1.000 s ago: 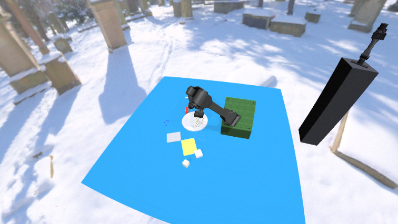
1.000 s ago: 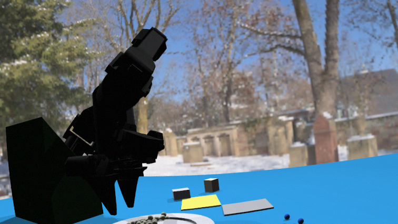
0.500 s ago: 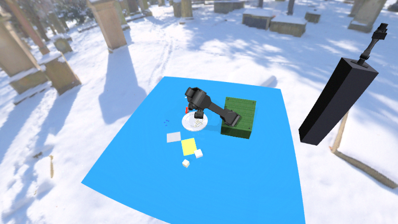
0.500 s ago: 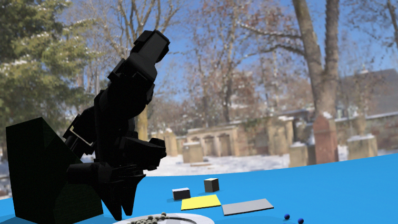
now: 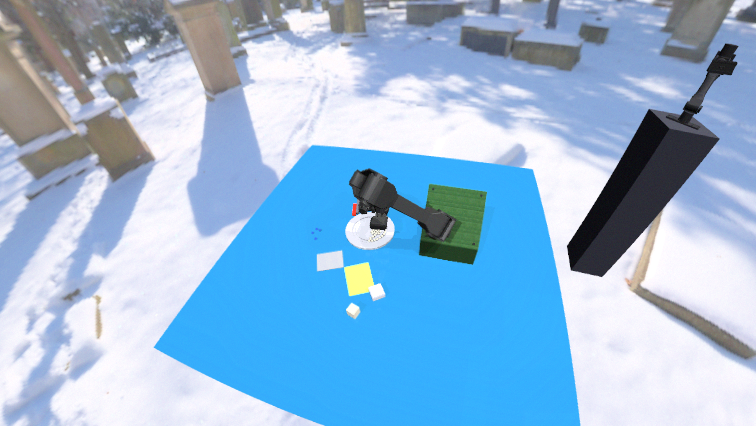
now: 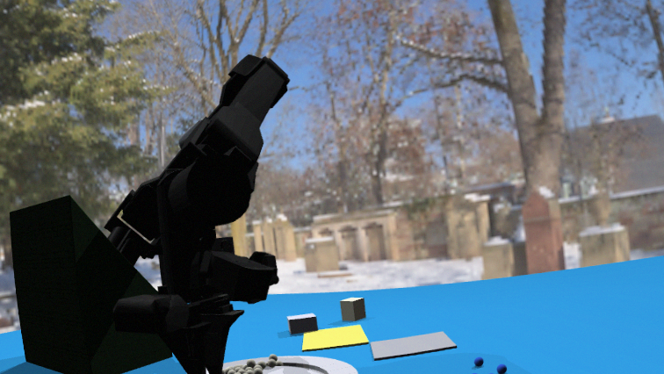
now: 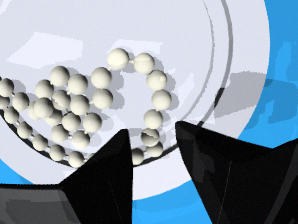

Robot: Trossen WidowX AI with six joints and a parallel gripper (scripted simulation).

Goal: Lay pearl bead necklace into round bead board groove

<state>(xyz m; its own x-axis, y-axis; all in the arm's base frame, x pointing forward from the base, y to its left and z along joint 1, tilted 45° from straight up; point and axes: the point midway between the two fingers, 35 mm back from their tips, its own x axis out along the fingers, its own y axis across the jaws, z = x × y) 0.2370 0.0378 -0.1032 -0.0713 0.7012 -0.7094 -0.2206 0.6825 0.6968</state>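
The round white bead board lies 4 cm ahead of my gripper tip, 3 cm to the left of it and 1 cm below it. The rest, counted from my gripper tip: yellow tile: 26 cm to the left, 2 cm below, 1 cm behind; then red object: 15 cm ahead, 8 cm to the right, 1 cm below; then grey tile: 22 cm to the left, 13 cm ahead, 2 cm below.
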